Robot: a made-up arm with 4 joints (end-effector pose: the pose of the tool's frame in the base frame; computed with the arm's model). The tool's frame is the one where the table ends.
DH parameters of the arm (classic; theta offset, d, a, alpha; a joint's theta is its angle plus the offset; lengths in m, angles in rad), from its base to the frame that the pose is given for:
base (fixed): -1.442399 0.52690 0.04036 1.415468
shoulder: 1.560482 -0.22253 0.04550 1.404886
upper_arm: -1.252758 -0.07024 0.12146 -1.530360
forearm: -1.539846 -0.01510 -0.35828 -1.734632
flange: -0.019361 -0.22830 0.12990 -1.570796
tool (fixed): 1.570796 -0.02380 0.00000 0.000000
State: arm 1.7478 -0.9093 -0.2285 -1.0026
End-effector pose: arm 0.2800 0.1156 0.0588 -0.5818 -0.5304 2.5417
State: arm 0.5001 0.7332 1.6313 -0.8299
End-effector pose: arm 0.0438 -0.1656 0.5682 -1.4689 0.5902 -1.7281
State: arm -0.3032 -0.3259 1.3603 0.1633
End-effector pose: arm 0.0876 -0.1328 0.5529 1.8324 -2.2740 -0.5838
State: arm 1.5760 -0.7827 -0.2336 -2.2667
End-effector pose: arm 0.2702 0.1510 -0.0663 -0.0340 0.8686 2.4442
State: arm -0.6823 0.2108 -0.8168 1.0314
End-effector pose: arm 0.4533 0.2881 0.7621 1.2026 1.4959 2.0841
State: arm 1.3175 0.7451 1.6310 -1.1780
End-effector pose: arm 0.0155 -0.1254 0.6411 -1.6369 -0.6195 -1.8284
